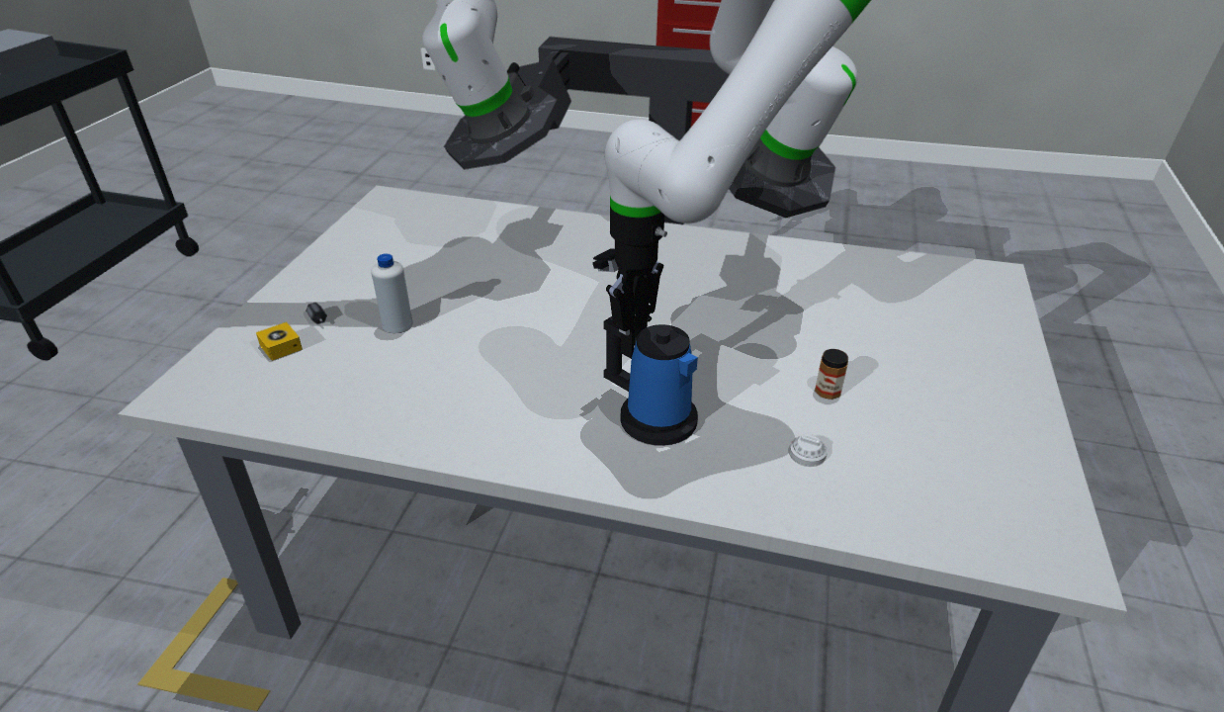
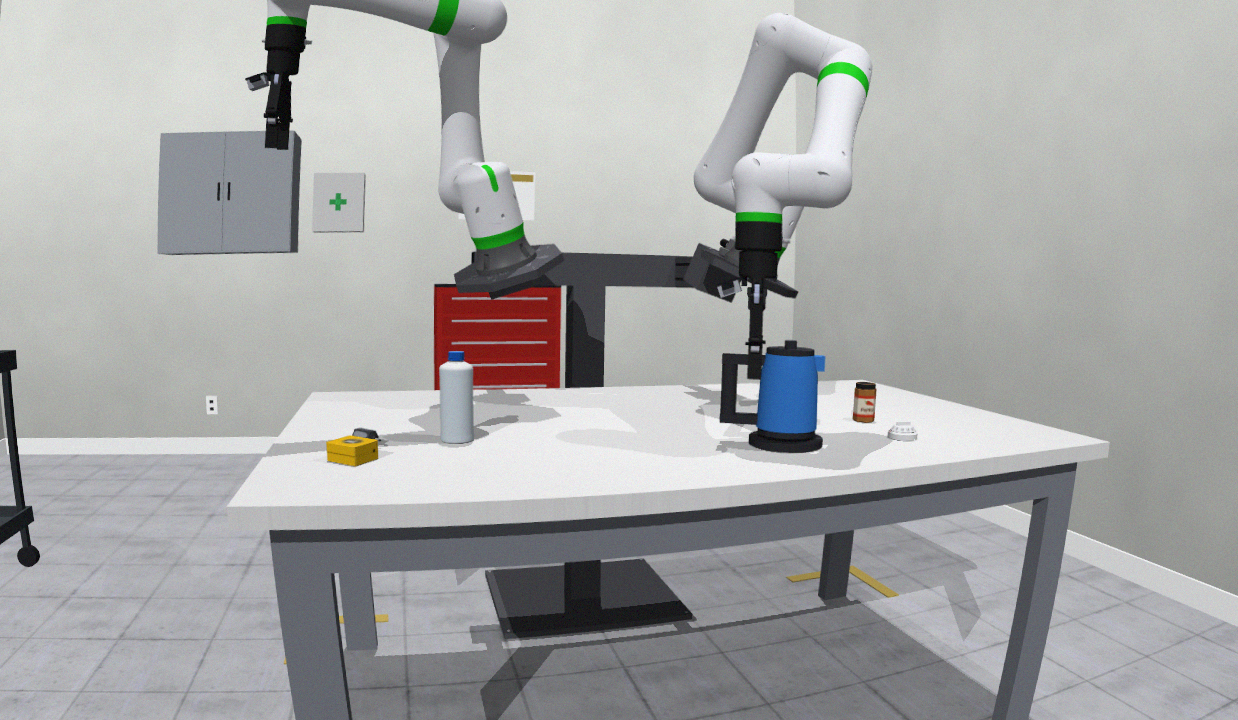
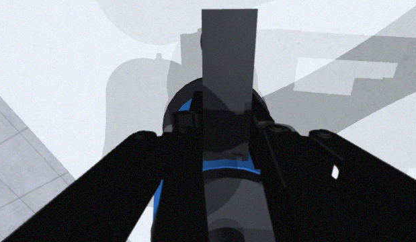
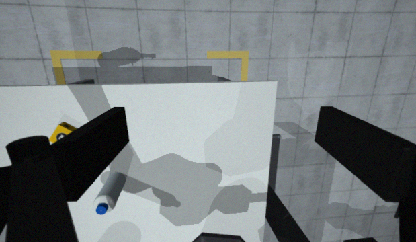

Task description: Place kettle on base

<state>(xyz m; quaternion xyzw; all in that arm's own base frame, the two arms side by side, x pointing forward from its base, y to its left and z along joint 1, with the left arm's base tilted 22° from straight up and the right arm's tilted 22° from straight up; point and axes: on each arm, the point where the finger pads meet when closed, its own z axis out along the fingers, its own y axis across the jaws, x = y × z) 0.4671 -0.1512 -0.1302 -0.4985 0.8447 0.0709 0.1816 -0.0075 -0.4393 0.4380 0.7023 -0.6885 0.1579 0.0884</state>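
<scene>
Now: left hand 20 mm short of the blue kettle, 30 mm to the right of it and 50 mm above it. From my left hand the other things lie so: round black base (30 mm ahead, 60 mm to the left, 150 mm below).
</scene>
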